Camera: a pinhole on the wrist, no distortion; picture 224 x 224 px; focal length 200.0 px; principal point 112.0 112.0 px. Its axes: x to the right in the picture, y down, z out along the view. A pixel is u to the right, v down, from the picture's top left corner.
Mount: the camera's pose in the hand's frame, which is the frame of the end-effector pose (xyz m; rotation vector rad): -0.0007 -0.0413 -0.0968 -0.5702 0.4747 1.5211
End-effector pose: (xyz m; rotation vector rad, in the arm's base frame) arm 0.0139 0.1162 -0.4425 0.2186 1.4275 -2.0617
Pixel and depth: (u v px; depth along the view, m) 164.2 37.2 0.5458
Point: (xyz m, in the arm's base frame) 0.1647 -0.2715 -0.7460
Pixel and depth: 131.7 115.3 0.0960
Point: 0.0292 0.1380 -0.4699
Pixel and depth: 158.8 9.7 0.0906
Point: -0.0069 0.1255 -0.5016
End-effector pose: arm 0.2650 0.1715 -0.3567 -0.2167 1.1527 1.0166
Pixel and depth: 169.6 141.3 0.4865
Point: 0.1108 0.4411 -0.0635
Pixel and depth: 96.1 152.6 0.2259
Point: 0.2585 0.2393 -0.2394
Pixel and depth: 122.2 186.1 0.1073
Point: 0.2303 0.1500 -0.3162
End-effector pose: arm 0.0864 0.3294 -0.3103 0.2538 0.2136 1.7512
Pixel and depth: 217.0 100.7 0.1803
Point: -0.0533 0.3005 -0.2823
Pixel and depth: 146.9 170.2 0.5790
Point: -0.1603 0.0554 0.0632
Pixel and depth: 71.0 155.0 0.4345
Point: 0.0487 0.1820 0.0086
